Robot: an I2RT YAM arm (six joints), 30 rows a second.
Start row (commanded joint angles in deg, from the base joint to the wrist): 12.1, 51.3, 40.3, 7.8, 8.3, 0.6
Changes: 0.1, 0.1, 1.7, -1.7, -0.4, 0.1; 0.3, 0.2, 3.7, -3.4, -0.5, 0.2; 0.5, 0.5, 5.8, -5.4, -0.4, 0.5; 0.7, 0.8, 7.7, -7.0, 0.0, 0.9; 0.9, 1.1, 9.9, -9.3, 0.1, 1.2; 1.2, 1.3, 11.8, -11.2, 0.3, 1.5; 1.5, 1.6, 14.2, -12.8, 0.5, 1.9; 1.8, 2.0, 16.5, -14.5, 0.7, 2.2
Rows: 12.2, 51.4, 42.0, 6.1, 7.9, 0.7; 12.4, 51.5, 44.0, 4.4, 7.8, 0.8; 12.6, 51.8, 46.1, 2.4, 7.9, 1.1; 12.8, 52.1, 48.0, 0.8, 8.3, 1.5; 13.0, 52.4, 50.2, -1.5, 8.4, 1.8; 13.3, 52.6, 52.1, -3.4, 8.6, 2.1; 13.6, 52.9, 54.5, -5.0, 8.8, 2.5; 13.9, 53.3, 56.8, -6.7, 9.0, 2.8
